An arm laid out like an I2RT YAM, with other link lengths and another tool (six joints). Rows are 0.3 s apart.
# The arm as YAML. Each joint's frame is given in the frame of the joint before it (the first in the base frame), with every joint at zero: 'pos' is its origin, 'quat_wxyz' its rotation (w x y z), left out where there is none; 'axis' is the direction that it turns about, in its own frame. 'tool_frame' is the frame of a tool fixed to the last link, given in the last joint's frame.
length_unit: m
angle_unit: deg
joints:
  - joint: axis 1
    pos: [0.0, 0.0, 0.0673]
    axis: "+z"
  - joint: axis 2
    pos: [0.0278, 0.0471, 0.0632]
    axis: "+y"
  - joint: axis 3
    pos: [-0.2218, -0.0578, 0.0]
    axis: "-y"
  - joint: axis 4
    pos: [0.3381, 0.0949, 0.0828]
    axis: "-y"
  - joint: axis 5
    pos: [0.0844, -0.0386, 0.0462]
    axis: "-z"
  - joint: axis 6
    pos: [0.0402, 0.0, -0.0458]
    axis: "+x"
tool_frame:
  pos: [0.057, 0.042, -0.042]
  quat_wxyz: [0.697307, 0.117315, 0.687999, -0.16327]
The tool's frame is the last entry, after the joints.
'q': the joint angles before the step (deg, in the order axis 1, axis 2, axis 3, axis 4, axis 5, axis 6). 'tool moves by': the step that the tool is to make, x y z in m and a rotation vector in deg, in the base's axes. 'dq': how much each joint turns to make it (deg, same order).
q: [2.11 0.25 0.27 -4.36 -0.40 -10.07]
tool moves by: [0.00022 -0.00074 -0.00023 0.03 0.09 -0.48]
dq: [0.00 0.01 0.01 -0.09 0.48 0.07]
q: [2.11 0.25 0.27 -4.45 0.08 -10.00]
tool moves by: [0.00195 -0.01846 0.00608 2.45 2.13 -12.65]
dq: [0.00 1.20 2.45 -3.71 12.34 3.78]
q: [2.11 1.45 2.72 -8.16 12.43 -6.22]
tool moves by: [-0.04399 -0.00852 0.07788 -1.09 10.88 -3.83]
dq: [0.00 8.33 22.40 -25.03 3.88 0.15]
